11 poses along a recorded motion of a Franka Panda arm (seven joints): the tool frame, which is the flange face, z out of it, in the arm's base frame.
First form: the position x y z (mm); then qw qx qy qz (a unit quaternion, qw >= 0).
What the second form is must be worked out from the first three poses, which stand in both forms.
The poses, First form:
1: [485 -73 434 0.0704 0.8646 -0.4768 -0.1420]
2: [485 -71 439 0.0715 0.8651 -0.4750 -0.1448]
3: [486 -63 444 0.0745 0.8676 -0.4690 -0.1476]
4: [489 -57 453 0.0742 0.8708 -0.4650 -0.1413]
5: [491 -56 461 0.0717 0.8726 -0.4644 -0.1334]
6: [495 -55 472 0.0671 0.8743 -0.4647 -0.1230]
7: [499 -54 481 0.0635 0.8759 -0.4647 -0.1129]
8: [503 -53 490 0.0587 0.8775 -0.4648 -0.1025]
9: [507 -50 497 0.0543 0.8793 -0.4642 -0.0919]
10: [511 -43 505 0.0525 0.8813 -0.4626 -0.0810]
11: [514 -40 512 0.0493 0.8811 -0.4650 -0.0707]
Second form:
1:
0.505 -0.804 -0.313 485
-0.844 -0.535 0.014 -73
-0.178 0.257 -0.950 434
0 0 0 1

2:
0.507 -0.801 -0.318 485
-0.842 -0.539 0.014 -71
-0.183 0.261 -0.948 439
0 0 0 1

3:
0.517 -0.792 -0.326 486
-0.836 -0.549 0.009 -63
-0.186 0.268 -0.945 444
0 0 0 1

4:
0.528 -0.789 -0.315 489
-0.831 -0.557 0.002 -57
-0.177 0.261 -0.949 453
0 0 0 1

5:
0.533 -0.791 -0.299 491
-0.830 -0.558 -0.001 -56
-0.166 0.249 -0.954 461
0 0 0 1

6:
0.538 -0.796 -0.277 495
-0.829 -0.559 -0.003 -55
-0.153 0.232 -0.961 472
0 0 0 1

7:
0.543 -0.800 -0.257 499
-0.828 -0.560 -0.006 -54
-0.139 0.216 -0.966 481
0 0 0 1

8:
0.547 -0.804 -0.234 503
-0.828 -0.561 -0.008 -53
-0.125 0.198 -0.972 490
0 0 0 1

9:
0.552 -0.806 -0.212 507
-0.826 -0.563 -0.010 -50
-0.111 0.181 -0.977 497
0 0 0 1

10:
0.559 -0.807 -0.191 511
-0.824 -0.566 -0.018 -43
-0.094 0.167 -0.981 505
0 0 0 1

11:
0.558 -0.812 -0.170 514
-0.826 -0.563 -0.021 -40
-0.079 0.153 -0.985 512
0 0 0 1

